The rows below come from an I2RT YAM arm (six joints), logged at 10 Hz.
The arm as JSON. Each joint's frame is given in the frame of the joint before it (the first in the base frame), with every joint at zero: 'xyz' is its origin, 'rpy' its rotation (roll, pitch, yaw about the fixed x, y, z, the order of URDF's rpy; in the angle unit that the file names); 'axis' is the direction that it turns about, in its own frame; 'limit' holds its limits. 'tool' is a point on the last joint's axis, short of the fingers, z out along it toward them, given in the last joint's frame.
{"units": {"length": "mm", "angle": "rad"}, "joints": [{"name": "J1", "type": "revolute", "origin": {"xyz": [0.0, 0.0, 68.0], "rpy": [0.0, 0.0, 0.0]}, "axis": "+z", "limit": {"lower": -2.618, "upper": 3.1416}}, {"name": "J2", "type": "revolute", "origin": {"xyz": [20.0, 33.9, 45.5], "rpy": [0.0, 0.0, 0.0]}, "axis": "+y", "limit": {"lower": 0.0, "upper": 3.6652}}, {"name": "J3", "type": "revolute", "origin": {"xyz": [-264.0, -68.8, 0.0], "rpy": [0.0, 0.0, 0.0]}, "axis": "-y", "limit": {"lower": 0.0, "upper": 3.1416}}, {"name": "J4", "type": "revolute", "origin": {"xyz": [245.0, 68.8, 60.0], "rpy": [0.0, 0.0, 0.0]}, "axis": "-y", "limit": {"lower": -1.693, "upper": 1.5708}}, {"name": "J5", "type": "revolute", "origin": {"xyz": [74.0, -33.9, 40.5], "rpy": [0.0, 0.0, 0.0]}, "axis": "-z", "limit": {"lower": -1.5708, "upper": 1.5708}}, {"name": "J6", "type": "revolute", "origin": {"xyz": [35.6, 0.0, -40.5], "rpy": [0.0, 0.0, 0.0]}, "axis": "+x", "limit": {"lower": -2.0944, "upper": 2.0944}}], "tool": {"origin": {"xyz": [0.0, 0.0, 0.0], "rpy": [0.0, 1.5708, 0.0]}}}
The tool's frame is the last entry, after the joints.
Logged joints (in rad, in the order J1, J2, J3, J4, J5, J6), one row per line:
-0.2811 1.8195 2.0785 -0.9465 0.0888 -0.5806
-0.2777 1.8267 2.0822 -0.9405 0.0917 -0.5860
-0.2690 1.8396 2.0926 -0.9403 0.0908 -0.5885
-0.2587 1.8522 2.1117 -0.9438 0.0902 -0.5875
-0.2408 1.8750 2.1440 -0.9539 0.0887 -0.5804
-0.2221 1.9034 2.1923 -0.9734 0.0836 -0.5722
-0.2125 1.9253 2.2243 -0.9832 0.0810 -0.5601
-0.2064 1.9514 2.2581 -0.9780 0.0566 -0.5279
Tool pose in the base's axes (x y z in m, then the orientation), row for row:
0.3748 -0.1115 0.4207 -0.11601 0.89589 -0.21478 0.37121
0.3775 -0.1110 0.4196 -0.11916 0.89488 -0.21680 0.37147
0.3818 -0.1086 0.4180 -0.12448 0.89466 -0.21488 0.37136
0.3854 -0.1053 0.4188 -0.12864 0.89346 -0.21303 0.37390
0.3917 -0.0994 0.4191 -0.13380 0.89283 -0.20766 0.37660
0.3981 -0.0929 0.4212 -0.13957 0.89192 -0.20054 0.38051
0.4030 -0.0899 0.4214 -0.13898 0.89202 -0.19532 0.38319
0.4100 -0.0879 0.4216 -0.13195 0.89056 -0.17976 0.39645
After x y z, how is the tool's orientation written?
As a quaternion, x y z w.
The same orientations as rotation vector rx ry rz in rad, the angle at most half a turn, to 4 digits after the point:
-0.2975 2.2972 -0.5507
-0.3055 2.2944 -0.5558
-0.3192 2.2939 -0.5510
-0.3294 2.2881 -0.5456
-0.3422 2.2835 -0.5311
-0.3563 2.2770 -0.5120
-0.3544 2.2744 -0.4980
-0.3344 2.2566 -0.4555

